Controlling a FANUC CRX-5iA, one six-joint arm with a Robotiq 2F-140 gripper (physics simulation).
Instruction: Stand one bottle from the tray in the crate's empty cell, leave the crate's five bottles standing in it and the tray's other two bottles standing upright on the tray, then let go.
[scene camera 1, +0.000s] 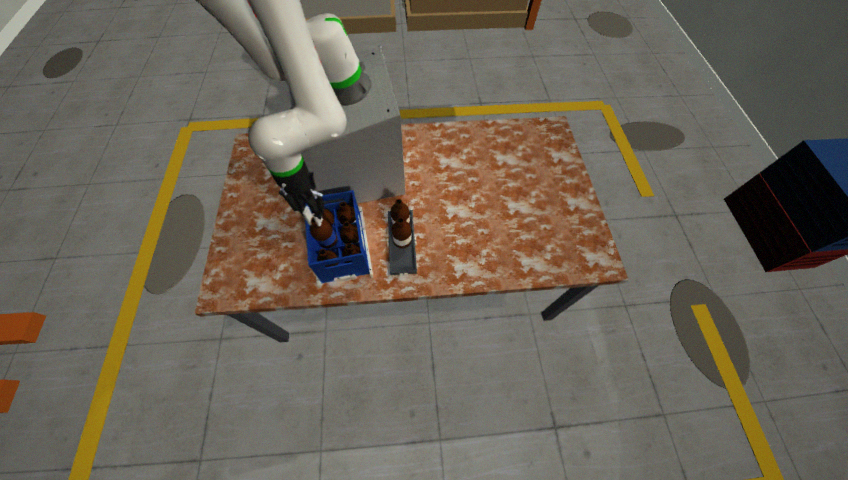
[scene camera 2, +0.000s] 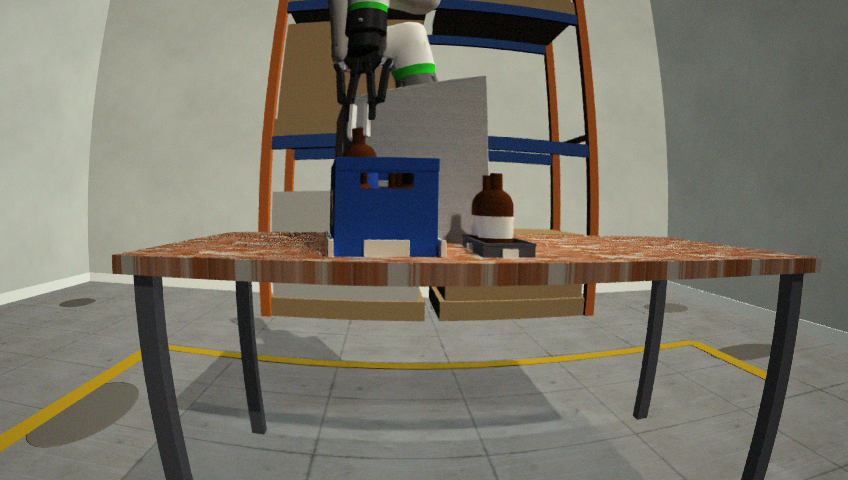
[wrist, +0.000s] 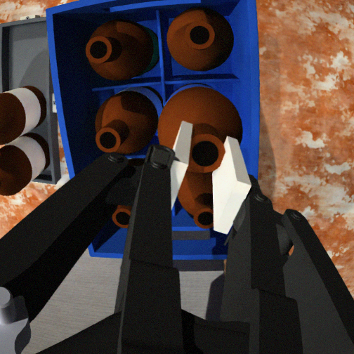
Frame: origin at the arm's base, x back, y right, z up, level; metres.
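Where they show: gripper, fingertip midpoint: (scene camera 1: 315, 222) (scene camera 2: 358, 136); arm's base, link origin: (scene camera 1: 351, 89).
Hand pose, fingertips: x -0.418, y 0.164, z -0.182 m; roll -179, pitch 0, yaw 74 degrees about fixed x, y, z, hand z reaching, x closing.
Things, the pixels of their centre, and the offset from my fingertips. Level surfaces: height alone.
- brown bottle, body centre: (scene camera 2: 359, 165) (scene camera 1: 321, 230) dx +0.001, dy -0.003, dz -0.059 m
- blue crate, body centre: (scene camera 2: 377, 206) (scene camera 1: 337, 237) dx +0.013, dy -0.042, dz -0.141 m
- grey tray, body centre: (scene camera 2: 495, 244) (scene camera 1: 401, 241) dx +0.003, dy -0.283, dz -0.216 m
- table, surface height: dz -0.229 m
My gripper (scene camera 1: 315, 215) (scene camera 2: 359, 121) (wrist: 202, 149) is shut on the neck of a brown bottle (scene camera 1: 321, 230) (scene camera 2: 360, 148) (wrist: 200, 110). The bottle is partly inside the middle cell of the column farther from the tray, upright, its shoulder above the rim of the blue crate (scene camera 1: 340, 267) (scene camera 2: 386, 208) (wrist: 251, 60). Its base is hidden. The crate's other bottles stand lower around it; the wrist view shows two at the far end, one beside it, and two partly hidden behind the fingers. Two white-labelled bottles (scene camera 1: 399, 210) (scene camera 1: 402, 229) (scene camera 2: 492, 205) (wrist: 20, 167) stand on the grey tray (scene camera 1: 402, 261) (scene camera 2: 487, 248) (wrist: 30, 60).
Pale blocks (scene camera 2: 386, 247) sit against the crate's base. The grey pedestal (scene camera 1: 368, 160) (scene camera 2: 428, 130) stands close behind the crate. The tray is beside the crate across a narrow gap. A tall shelf rack (scene camera 2: 586, 118) stands behind the table (scene camera 1: 505, 226).
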